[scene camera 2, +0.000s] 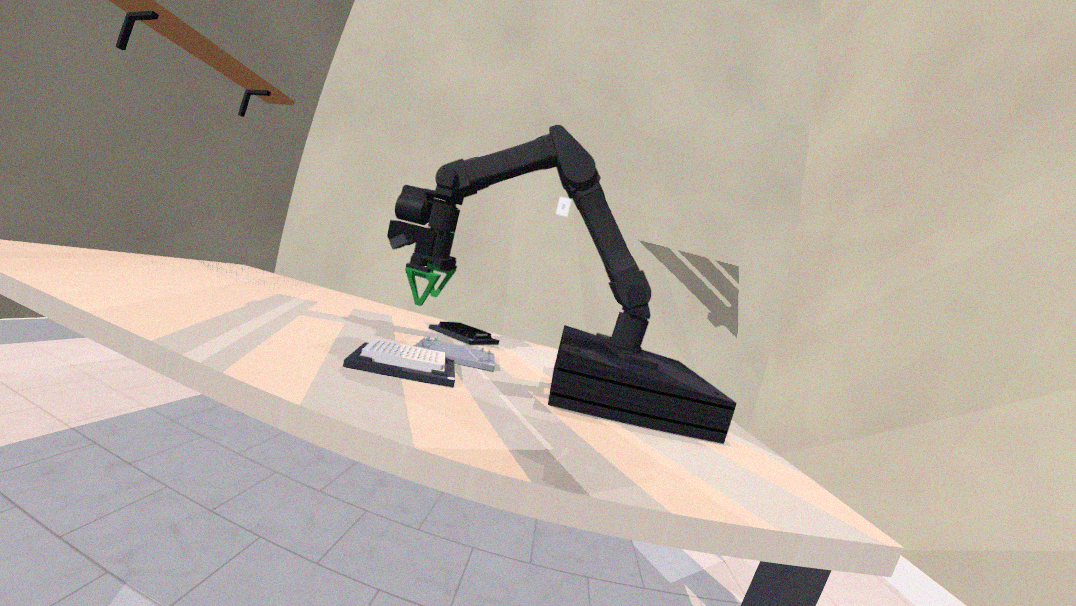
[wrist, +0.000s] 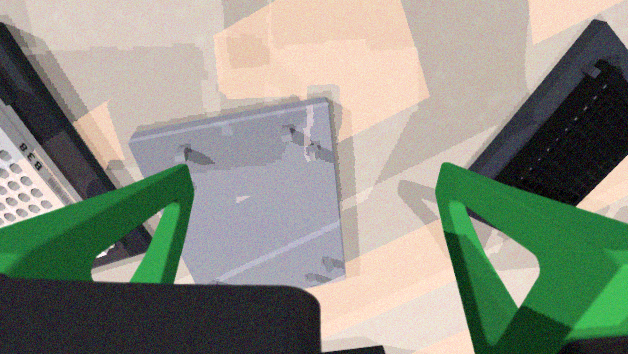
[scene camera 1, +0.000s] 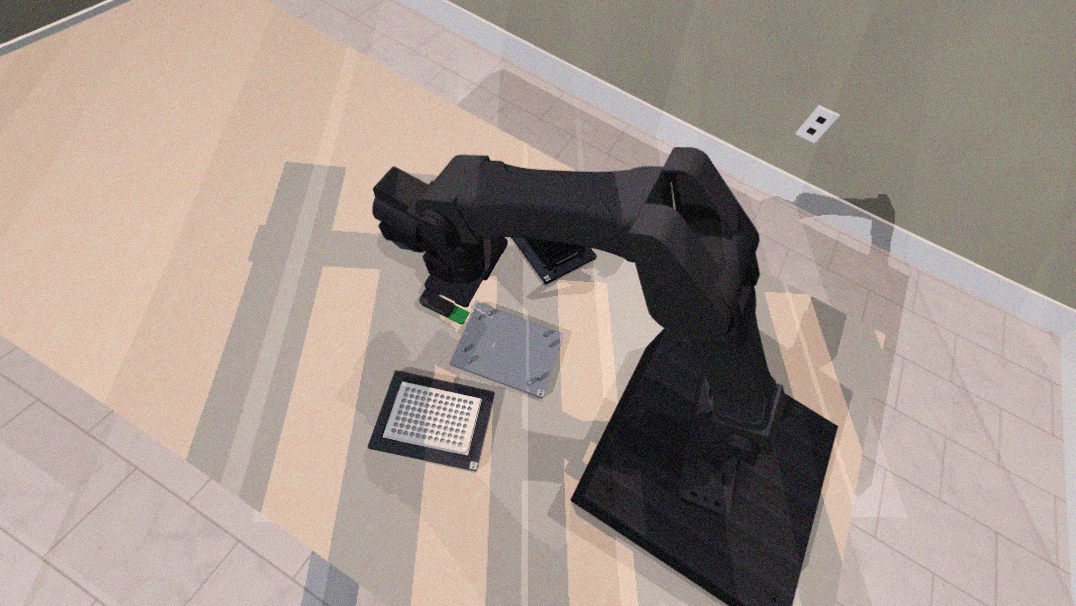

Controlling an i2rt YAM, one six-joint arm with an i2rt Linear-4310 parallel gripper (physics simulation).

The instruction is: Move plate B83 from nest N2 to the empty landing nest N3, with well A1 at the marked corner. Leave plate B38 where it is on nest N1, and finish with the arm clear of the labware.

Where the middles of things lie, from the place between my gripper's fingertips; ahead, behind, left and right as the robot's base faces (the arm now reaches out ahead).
I see my gripper 9 cm past the grey nest plate (scene camera 1: 495,345), 4 cm to the right of it and 8 cm above it.
